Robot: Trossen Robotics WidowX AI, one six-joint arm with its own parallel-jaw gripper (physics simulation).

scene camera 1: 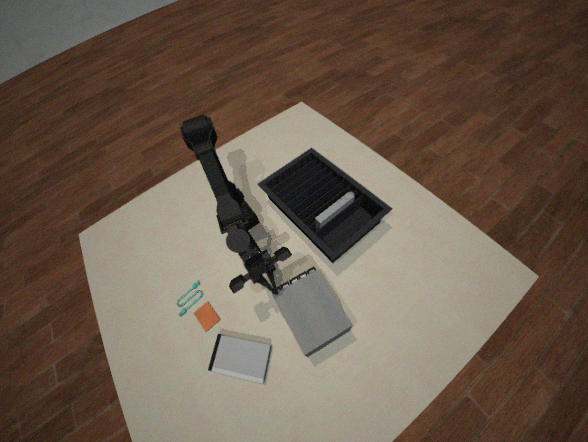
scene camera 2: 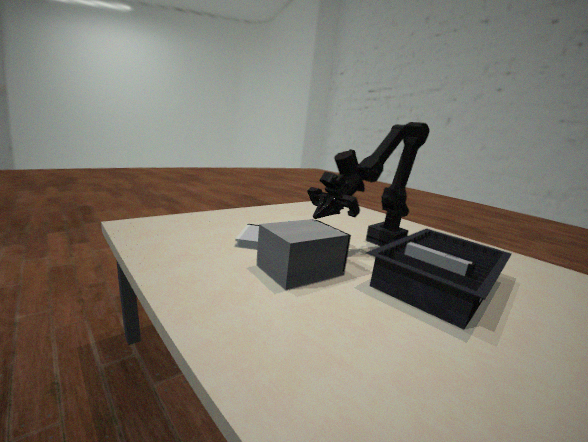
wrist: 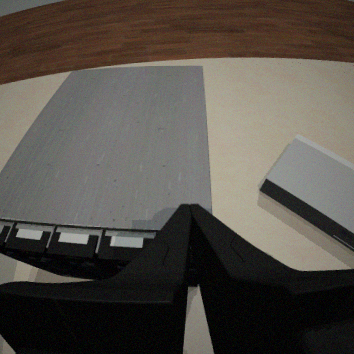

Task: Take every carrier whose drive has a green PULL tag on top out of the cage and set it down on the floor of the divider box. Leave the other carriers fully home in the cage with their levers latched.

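Frame: origin at the arm's base, x right, y up, z back, level; metres.
Where they show: gripper, between the fingertips: (scene camera 1: 277,294) (scene camera 2: 313,217) (wrist: 188,211); arm's base, origin of its link: (scene camera 2: 391,227).
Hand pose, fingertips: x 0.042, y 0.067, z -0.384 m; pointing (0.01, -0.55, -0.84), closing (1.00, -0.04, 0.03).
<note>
Each offset is from my fingertips to the top centre of the thing. "spot": to the spot under its first point.
The grey cage {dx -0.053, dy -0.008, dz -0.081 m} (scene camera 1: 315,312) (scene camera 2: 305,260) (wrist: 115,145) stands on the table, its carrier fronts {spot: dx -0.060, dy -0.011, dz +0.010 m} (wrist: 75,243) in a row along the side facing the arm. White patches show on their top edges; no green tag can be made out there. My gripper (scene camera 1: 275,291) (scene camera 2: 316,216) (wrist: 188,211) is shut with nothing between the fingers. Its tips are at the front edge of the cage, by the end carrier, which the fingers partly hide in the wrist view. The black divider box {dx -0.318, dy -0.035, dz +0.216 m} (scene camera 1: 296,216) (scene camera 2: 420,299) stands beside the cage. One light grey carrier {dx -0.324, dy -0.015, dz +0.137 m} (scene camera 1: 334,210) (scene camera 2: 437,259) lies in it, lengthwise along the dividers.
A flat silver-grey unit with a dark edge {dx +0.197, dy -0.100, dz -0.060 m} (scene camera 1: 242,357) (scene camera 2: 247,237) (wrist: 320,185) lies on the table beside the cage. An orange square {spot: dx +0.232, dy -0.122, dz +0.114 m} (scene camera 1: 207,316) and a teal cable {dx +0.262, dy -0.118, dz +0.208 m} (scene camera 1: 190,298) lie on the arm's side of that unit. The divider box has raised walls.
</note>
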